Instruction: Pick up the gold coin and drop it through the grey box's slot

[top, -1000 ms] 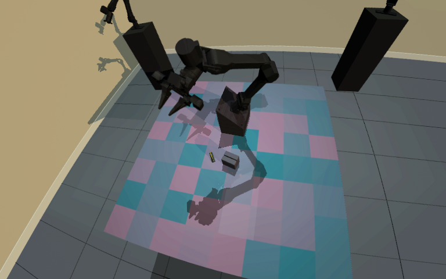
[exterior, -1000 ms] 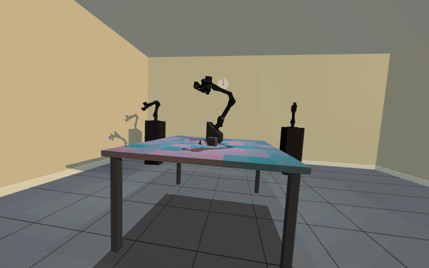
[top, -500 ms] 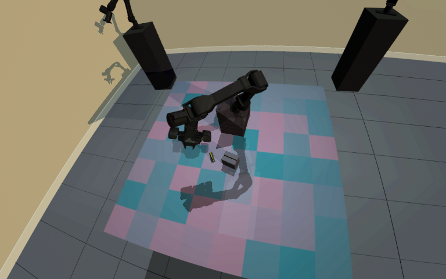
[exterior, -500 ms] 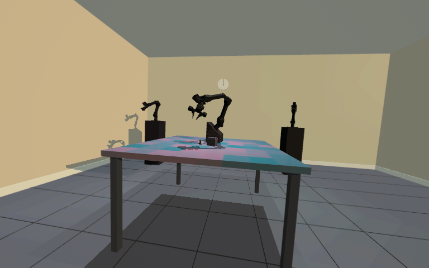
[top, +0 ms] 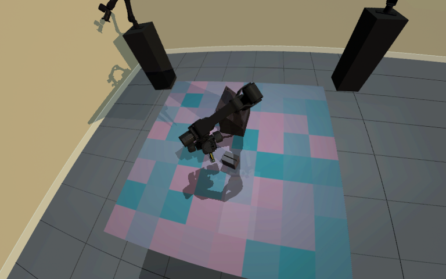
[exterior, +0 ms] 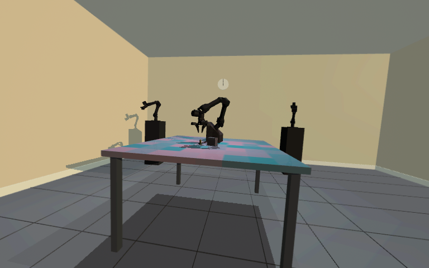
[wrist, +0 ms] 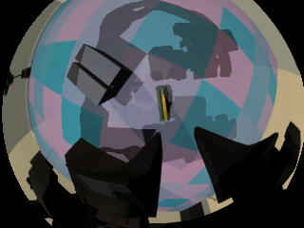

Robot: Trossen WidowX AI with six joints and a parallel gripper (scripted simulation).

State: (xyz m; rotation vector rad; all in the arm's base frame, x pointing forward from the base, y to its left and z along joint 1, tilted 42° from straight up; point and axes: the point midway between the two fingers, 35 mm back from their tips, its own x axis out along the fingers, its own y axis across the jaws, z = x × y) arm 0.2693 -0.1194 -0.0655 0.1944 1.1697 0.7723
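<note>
Now: gripper tip 90 mm above the gold coin.
</note>
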